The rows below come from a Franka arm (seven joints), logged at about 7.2 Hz.
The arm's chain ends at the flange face. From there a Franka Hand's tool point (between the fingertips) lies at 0.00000 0.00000 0.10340 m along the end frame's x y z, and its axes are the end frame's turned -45 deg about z.
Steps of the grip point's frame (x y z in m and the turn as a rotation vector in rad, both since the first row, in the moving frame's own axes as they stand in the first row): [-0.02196 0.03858 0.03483 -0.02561 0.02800 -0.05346]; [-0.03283 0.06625 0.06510 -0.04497 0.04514 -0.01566]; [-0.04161 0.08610 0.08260 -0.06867 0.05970 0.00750]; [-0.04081 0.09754 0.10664 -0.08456 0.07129 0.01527]
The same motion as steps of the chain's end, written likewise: [0.00784 0.04309 0.03490 0.00169 0.03791 -0.05346]; [0.01705 0.07012 0.06531 0.00012 0.06372 -0.01566]; [0.02209 0.08961 0.08303 -0.00634 0.09077 0.00750]; [0.02875 0.09677 0.10727 -0.00938 0.11020 0.01527]
